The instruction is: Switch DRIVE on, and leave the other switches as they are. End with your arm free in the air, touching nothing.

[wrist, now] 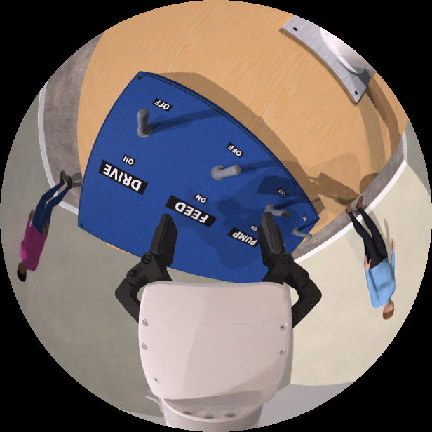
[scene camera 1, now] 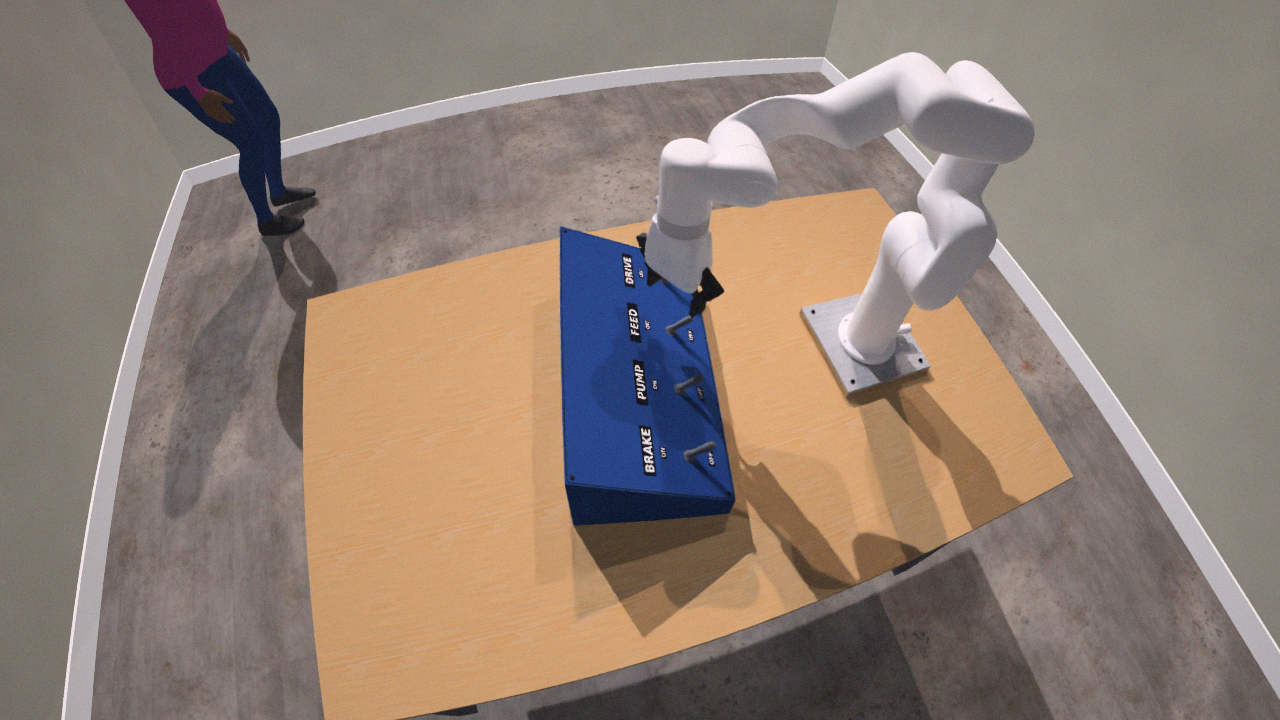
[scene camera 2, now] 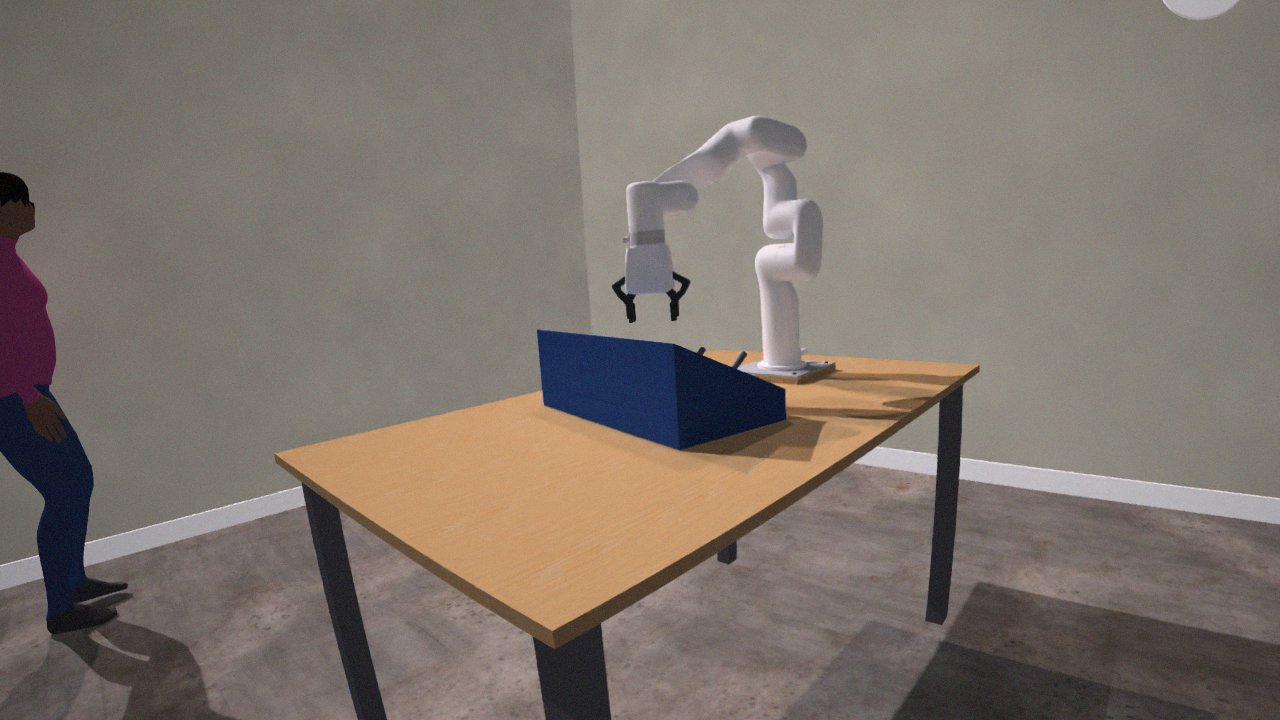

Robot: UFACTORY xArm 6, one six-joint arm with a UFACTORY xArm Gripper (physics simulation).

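Places are measured from the arm's base along level axes (x ahead, y left, z up), in centimetres.
Where they show: gripper, fingertip midpoint: (scene camera 1: 675, 296) (scene camera 2: 653, 321); arm's base, link origin: (scene camera 1: 866, 339) (scene camera 2: 782, 366).
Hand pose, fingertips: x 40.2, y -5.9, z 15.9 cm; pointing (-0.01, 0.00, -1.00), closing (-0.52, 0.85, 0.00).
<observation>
Each offset is from my fingertips to the top centre of the thing. Level surfaces: height alone.
The blue sloped switch panel (scene camera 1: 595, 420) (scene camera 2: 608, 376) (wrist: 115, 210) stands on the table. In the wrist view the DRIVE lever (wrist: 143, 122) leans to its OFF label; in scene camera 1 the gripper hides it. The FEED lever {dx -1.6, dy +0.5, dz -5.0 cm} (scene camera 1: 680, 325) (wrist: 226, 172), PUMP lever {dx +0.4, dy +12.4, dz -5.0 cm} (scene camera 1: 687, 385) (wrist: 278, 211) and BRAKE lever {dx +2.4, dy +24.2, dz -5.0 cm} (scene camera 1: 699, 451) (wrist: 301, 233) lean to OFF in scene camera 1. My gripper (scene camera 1: 673, 297) (scene camera 2: 653, 319) (wrist: 216, 221) is open and empty, pointing down in the air above the panel, with a gap below its fingertips in scene camera 2.
The arm's base plate (scene camera 1: 827, 326) (wrist: 320, 50) is bolted to the wooden table {dz -18.0 cm} (scene camera 1: 429, 447) (scene camera 2: 501, 501) on the OFF side of the panel. A person in magenta (scene camera 1: 192, 44) (scene camera 2: 31, 304) (wrist: 37, 245) stands off the table. A person in light blue (wrist: 381, 280) shows in the wrist view.
</observation>
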